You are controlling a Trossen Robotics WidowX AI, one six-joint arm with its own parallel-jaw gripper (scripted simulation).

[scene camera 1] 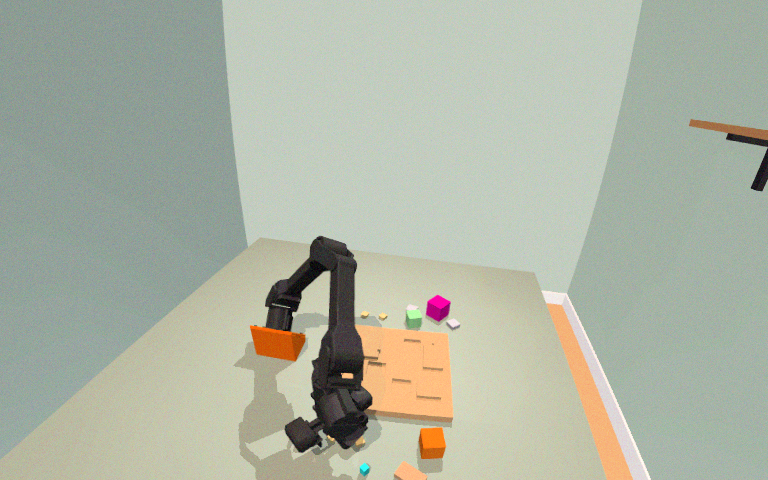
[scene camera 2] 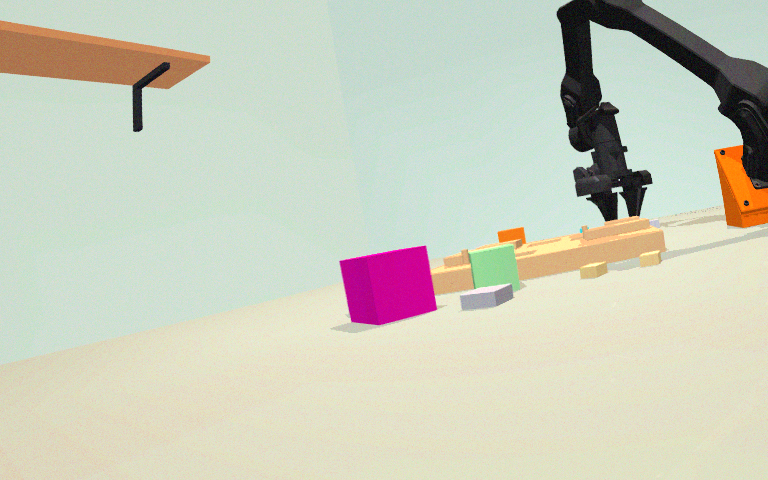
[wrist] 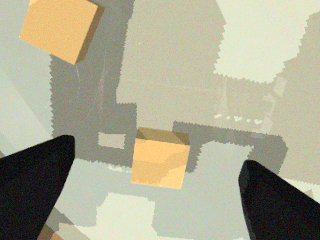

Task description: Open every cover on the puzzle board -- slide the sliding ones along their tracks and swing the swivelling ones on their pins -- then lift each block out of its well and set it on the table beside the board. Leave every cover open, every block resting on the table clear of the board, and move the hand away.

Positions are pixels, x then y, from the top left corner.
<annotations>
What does my gripper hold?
Nothing.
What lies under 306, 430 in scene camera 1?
My gripper.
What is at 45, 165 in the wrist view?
My gripper.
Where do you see a tan puzzle board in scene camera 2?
548, 257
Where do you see a green block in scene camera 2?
495, 266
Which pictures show my gripper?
Scene camera 1, scene camera 2 and the wrist view: all of them.
</annotations>
